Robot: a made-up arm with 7 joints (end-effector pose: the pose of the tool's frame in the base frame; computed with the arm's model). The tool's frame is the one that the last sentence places.
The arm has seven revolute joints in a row. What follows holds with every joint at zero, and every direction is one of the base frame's.
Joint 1 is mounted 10.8 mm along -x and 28.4 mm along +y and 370.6 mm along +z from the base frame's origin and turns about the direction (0.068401, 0.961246, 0.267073).
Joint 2 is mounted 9.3 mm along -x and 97.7 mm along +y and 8.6 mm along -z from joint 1 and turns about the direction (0.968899, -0.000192, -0.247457).
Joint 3 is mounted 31.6 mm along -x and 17.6 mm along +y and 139.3 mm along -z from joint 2 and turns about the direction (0.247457, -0.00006, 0.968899).
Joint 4 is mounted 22.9 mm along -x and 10.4 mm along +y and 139.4 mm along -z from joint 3 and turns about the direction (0.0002, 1, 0.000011).
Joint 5 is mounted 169.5 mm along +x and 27.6 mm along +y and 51.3 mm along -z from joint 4 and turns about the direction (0.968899, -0.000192, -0.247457).
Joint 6 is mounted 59.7 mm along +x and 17.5 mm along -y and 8.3 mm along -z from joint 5 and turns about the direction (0.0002, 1, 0.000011).
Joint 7 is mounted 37.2 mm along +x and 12.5 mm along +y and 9.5 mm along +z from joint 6 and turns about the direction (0.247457, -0.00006, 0.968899).
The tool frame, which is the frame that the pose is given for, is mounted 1.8 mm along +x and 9.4 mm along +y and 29.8 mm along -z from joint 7; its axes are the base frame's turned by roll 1.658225, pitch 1.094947 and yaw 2.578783 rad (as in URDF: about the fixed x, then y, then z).
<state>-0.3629 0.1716 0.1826 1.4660 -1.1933 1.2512 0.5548</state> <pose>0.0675 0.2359 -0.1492 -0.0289 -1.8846 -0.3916</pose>
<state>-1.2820 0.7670 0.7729 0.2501 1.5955 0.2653 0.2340</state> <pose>0.3019 0.4609 0.5115 -0.7521 -0.4154 2.7201</pose>
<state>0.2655 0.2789 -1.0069 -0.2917 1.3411 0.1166 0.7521</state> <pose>0.0225 0.0150 0.0537 0.0904 0.4047 1.0280</pose>
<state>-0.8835 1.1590 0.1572 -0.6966 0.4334 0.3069 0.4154</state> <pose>0.2014 0.2311 0.5321 -0.6118 -0.6850 1.2855</pose>
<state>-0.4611 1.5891 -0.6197 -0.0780 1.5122 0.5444 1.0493</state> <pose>0.2957 0.3563 0.3201 0.5188 -1.6982 1.0532</pose>
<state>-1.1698 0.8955 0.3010 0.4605 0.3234 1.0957 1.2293</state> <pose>0.3710 0.4335 0.4530 1.3063 -0.0435 -2.6992</pose>
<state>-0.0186 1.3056 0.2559 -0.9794 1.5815 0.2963 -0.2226</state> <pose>0.1541 0.2098 0.4174 0.6567 -1.2493 1.7321</pose>
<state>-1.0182 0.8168 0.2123 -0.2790 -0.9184 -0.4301 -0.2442</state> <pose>0.3004 0.2825 0.5230 -0.5902 0.1634 -0.0242</pose>
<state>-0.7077 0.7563 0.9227 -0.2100 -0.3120 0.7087 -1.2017</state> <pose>0.2217 0.4510 0.4154 -0.0723 1.0952 0.6107</pose>
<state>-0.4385 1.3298 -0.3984 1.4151 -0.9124 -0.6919 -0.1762</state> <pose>0.1594 0.6622 0.2874 -0.2286 0.9213 2.0375</pose>
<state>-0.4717 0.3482 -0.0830 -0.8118 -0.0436 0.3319 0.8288</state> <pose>0.2351 0.1746 0.3196 -1.1559 0.6923 1.0073</pose>
